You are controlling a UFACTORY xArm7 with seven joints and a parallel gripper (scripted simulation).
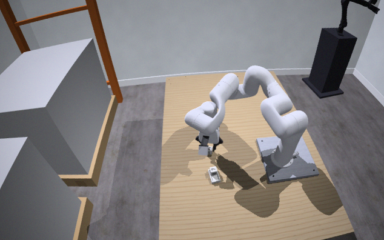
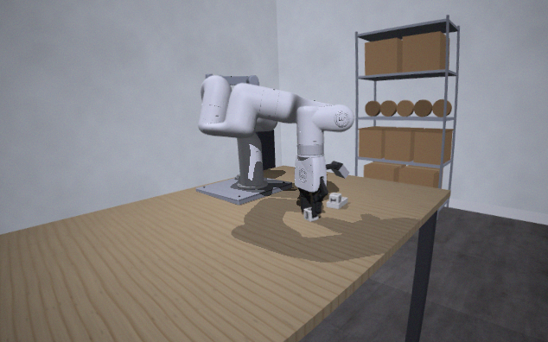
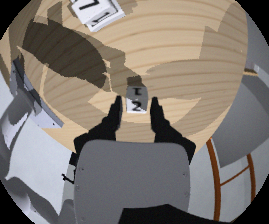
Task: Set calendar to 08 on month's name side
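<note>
Now: the white digit cube 30 mm below my hand. Round my hand: white tray (20 mm ahead, 160 mm to the left, 30 mm below).
</note>
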